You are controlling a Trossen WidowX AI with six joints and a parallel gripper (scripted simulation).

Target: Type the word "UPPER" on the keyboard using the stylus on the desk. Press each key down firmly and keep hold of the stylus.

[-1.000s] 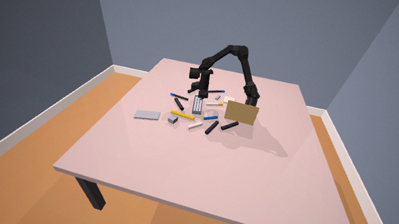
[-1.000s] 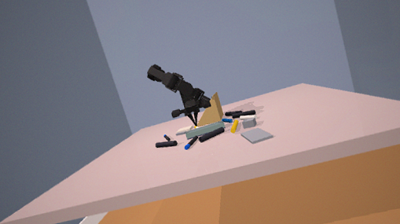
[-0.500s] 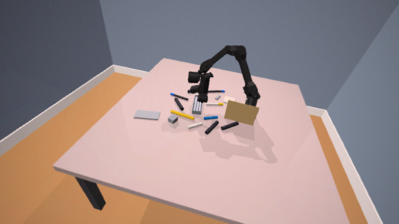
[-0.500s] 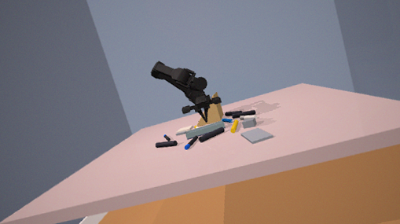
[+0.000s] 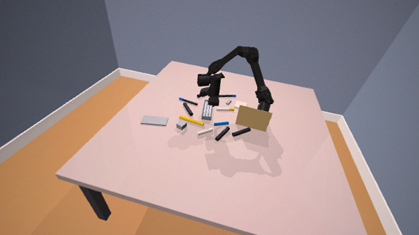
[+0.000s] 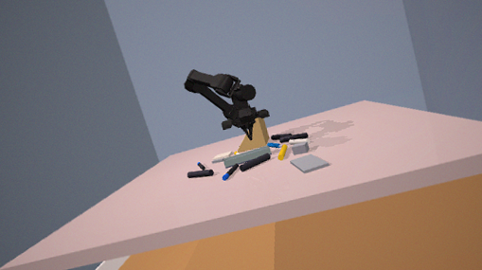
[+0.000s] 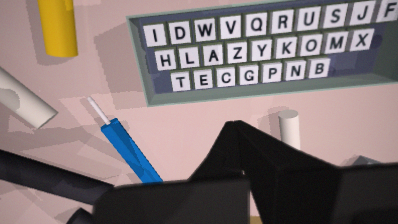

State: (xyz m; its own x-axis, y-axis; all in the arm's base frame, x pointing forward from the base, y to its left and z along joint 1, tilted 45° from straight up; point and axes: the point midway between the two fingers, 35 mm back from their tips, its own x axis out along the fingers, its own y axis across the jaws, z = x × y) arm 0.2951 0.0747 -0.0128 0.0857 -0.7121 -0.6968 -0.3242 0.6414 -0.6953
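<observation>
Now: gripper tip 8 cm to the right of the stylus, 6 cm past it and 6 cm above it. The rest, counted from my gripper tip: yellow pen (13 cm to the left, 8 cm ahead, 6 cm below); then white cylinder (18 cm to the left, 6 cm below, 3 cm behind); then grey cube (20 cm to the left, 11 cm ahead, 5 cm below).
</observation>
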